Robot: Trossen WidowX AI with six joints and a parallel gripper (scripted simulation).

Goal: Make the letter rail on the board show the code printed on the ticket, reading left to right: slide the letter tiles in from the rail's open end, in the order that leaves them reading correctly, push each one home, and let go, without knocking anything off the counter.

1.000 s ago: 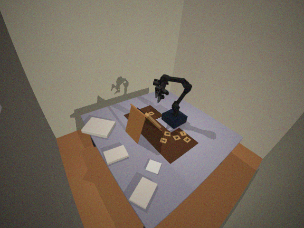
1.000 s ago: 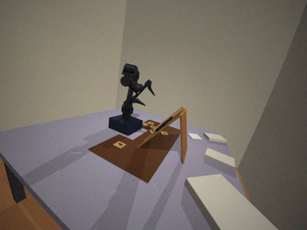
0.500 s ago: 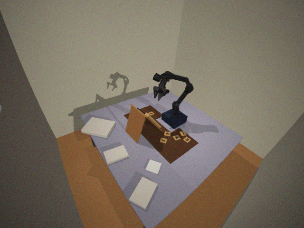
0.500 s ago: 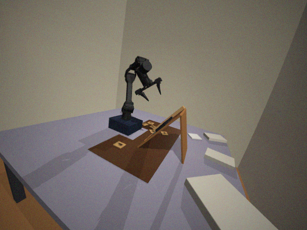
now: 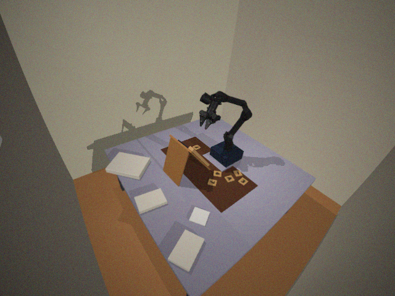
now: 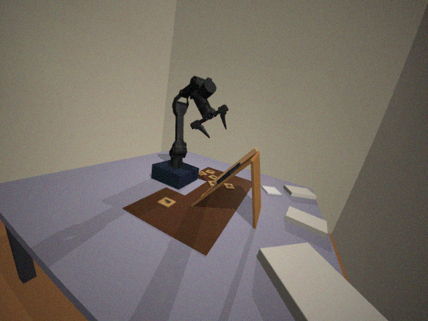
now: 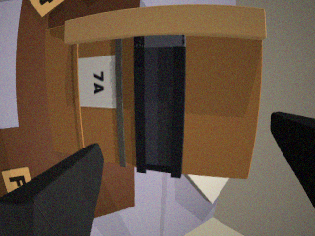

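The tan tile marked 7 is 33 cm below my gripper tip, 22 cm to the left of it and 5 cm ahead of it. Round my gripper tip: white card (38 cm to the left, 33 cm below, 30 cm ahead); then white ticket (24 cm below, 5 cm ahead, 1 cm to the left); then brown mat (33 cm below, 6 cm to the left, 5 cm behind).
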